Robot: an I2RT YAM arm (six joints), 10 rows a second.
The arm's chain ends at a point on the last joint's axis. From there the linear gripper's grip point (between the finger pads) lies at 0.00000 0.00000 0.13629 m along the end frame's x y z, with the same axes.
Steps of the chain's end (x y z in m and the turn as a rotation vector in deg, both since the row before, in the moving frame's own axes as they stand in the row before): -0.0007, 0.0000, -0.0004, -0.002, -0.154, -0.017; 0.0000, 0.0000, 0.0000, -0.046, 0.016, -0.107; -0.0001, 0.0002, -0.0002, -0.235, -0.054, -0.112; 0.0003, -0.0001, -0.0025, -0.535, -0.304, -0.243; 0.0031, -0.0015, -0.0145, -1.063, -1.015, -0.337; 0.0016, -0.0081, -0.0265, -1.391, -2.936, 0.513; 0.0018, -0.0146, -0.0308, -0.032, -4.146, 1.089
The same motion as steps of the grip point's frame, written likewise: -0.0011, 0.0000, -0.0004, -0.002, -0.154, -0.017; 0.0000, 0.0001, 0.0000, -0.046, 0.016, -0.107; -0.0002, 0.0008, -0.0002, -0.235, -0.054, -0.112; -0.0004, 0.0012, -0.0025, -0.535, -0.304, -0.243; 0.0007, 0.0010, -0.0145, -1.063, -1.015, -0.337; -0.0054, -0.0048, -0.0267, -1.391, -2.936, 0.513; -0.0081, -0.0146, -0.0312, -0.032, -4.146, 1.089
